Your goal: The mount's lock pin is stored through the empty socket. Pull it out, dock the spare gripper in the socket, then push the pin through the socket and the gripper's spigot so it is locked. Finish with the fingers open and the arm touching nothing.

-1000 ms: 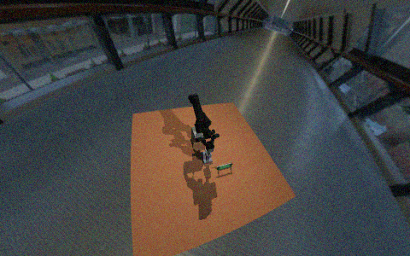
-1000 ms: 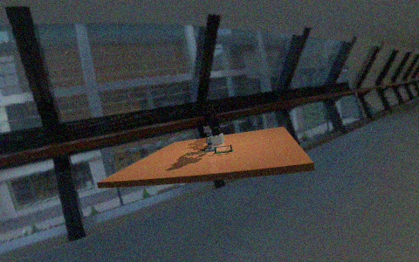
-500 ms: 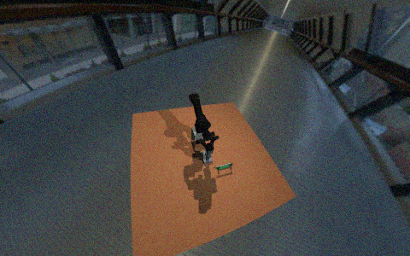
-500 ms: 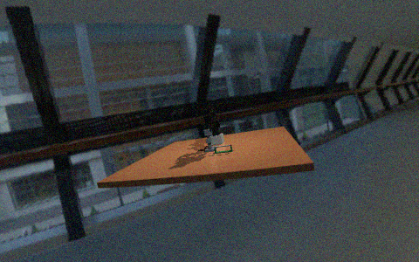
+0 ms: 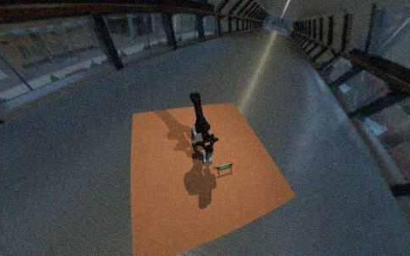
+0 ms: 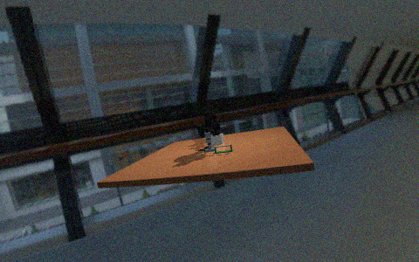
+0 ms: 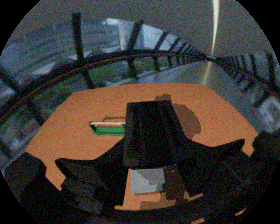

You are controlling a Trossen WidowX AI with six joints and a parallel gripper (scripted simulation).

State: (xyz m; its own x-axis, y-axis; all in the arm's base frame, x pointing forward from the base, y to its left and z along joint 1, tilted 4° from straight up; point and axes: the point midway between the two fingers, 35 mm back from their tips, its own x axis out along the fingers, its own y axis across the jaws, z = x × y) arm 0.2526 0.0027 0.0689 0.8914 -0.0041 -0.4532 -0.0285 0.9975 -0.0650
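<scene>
The spare gripper lies 10 mm behind my gripper tip and 10 mm below it. Round my gripper tip: grey mount (20 mm behind, 90 mm below); green pin cradle (110 mm ahead, 130 mm to the left, 120 mm below).
</scene>
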